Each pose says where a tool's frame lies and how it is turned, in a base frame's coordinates. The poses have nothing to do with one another.
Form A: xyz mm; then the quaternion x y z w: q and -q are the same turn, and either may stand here.
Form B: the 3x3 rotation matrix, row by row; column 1 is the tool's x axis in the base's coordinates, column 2 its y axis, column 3 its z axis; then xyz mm. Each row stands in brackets. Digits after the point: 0 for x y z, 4 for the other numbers.
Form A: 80 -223 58 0.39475 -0.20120 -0.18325 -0.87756
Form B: [[0.8519 -0.4805 0.2085], [0.1628 0.6212 0.7666], [-0.4978 -0.6191 0.6074]], [80 -223 58]
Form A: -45 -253 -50 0.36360 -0.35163 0.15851 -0.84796
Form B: [[0.7025 0.0131 0.7116], [-0.5245 0.6853 0.5052], [-0.4811 -0.7281 0.4883]], [-45 -253 -50]
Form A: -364 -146 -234 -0.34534 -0.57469 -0.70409 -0.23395
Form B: [[-0.6520 0.0675 0.7552], [0.7264 -0.2300 0.6477], [0.2174 0.9708 0.1009]], [-364 -146 -234]
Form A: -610 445 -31 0.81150 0.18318 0.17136 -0.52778
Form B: [[0.8742 0.4782 0.0848], [0.1164 -0.3758 0.9194], [0.4715 -0.7938 -0.3842]], [-610 445 -31]
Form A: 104 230 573 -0.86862 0.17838 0.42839 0.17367
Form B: [[0.5693 -0.4587 -0.6823], [-0.1611 -0.8760 0.4545], [-0.8062 -0.1489 -0.5726]], [104 230 573]
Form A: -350 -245 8 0.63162 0.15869 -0.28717 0.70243
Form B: [[0.7847 0.6039 -0.1398], [-0.2030 0.0372 -0.9785], [-0.5857 0.7962 0.1517]], [-350 -245 8]
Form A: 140 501 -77 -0.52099 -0.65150 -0.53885 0.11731
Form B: [[-0.4296 0.8053 0.4086], [0.5524 -0.1236 0.8244], [0.7143 0.5799 -0.3918]], [140 501 -77]
